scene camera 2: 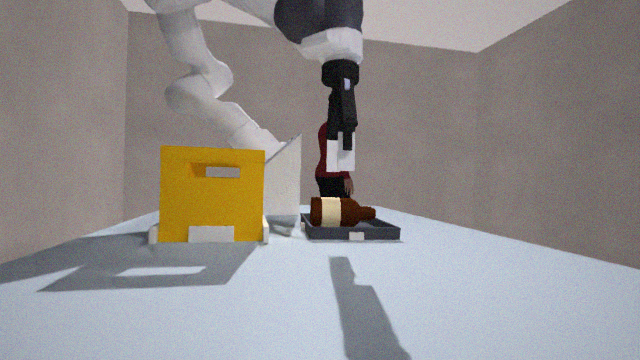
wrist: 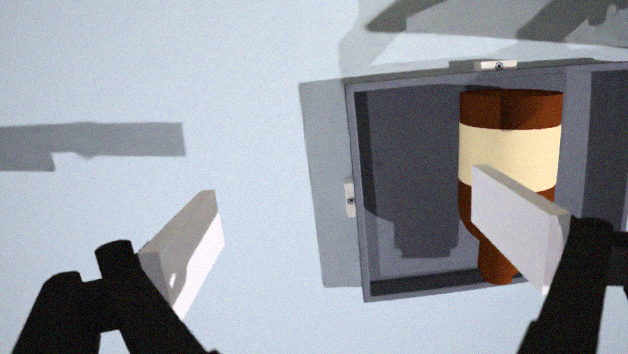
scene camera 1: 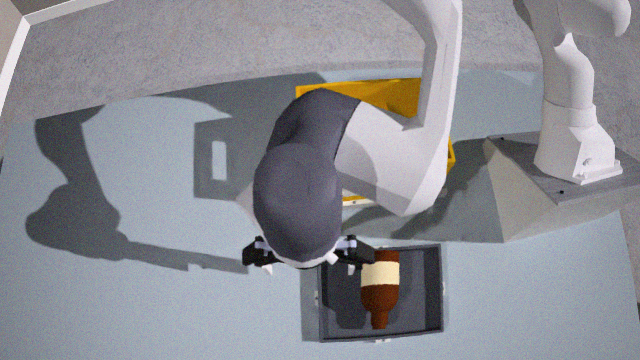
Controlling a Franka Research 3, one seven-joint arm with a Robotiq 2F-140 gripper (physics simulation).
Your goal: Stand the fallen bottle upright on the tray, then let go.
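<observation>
The brown bottle [scene camera 1: 380, 274] [scene camera 2: 330, 212] [wrist: 510, 150] with a cream label lies on its side in the dark grey tray [scene camera 1: 415, 300] [scene camera 2: 325, 233] [wrist: 354, 150]. In scene camera 1 its neck points toward the lower edge of the picture, and in scene camera 2 to the right. My gripper [scene camera 1: 309, 269] [scene camera 2: 340, 167] [wrist: 345, 206] is open and empty, pointing down, above the level of the bottle. In scene camera 1 it is left of the bottle, around the tray's left edge. In the wrist view the right finger covers part of the bottle's shoulder and neck.
A tall yellow crate [scene camera 1: 370, 90] [scene camera 2: 175, 200] stands beyond the tray in scene camera 1, partly hidden by the arm. The robot's pedestal [scene camera 1: 520, 195] [scene camera 2: 285, 185] is at the right there. A person [scene camera 2: 322, 150] in red stands in the background of scene camera 2.
</observation>
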